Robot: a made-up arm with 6 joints.
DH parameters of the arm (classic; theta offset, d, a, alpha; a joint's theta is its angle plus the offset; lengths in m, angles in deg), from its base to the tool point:
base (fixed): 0 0.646 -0.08 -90
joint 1: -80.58 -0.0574 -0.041 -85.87
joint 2: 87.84 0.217 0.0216 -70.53
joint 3: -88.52 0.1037 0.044 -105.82
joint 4: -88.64 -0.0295 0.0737 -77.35
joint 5: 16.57 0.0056 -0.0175 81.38
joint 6: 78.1 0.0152 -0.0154 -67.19
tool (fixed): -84.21 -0.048 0 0
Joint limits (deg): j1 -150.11..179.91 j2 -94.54..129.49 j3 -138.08..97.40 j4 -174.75..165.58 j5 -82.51..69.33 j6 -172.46..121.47
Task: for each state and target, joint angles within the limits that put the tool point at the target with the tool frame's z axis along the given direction. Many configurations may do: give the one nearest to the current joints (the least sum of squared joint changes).
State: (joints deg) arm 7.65 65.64 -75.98 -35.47 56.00 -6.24
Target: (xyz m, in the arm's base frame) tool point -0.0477 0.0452 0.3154 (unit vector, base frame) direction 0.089 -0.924 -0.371
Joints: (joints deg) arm 37.69 23.54 -42.27 -23.02 67.61 21.16
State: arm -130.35 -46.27 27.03 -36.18 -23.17 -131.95
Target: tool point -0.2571 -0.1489 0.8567 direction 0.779 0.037 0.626
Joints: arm -150.11 -56.14 72.03 -85.88 9.58 -153.67
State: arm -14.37 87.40 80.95 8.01 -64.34 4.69
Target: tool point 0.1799 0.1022 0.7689 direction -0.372 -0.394 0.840
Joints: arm -64.33 66.87 23.04 -37.92 -76.79 31.48
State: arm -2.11 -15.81 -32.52 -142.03 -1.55 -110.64
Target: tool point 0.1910 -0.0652 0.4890 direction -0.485 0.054 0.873
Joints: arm -3.60 -31.75 2.49 -174.75 -31.97 -152.23
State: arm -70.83 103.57 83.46 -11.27 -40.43 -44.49
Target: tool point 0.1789 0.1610 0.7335 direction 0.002 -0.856 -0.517
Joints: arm -38.33 108.56 95.20 16.51 -30.23 -18.34
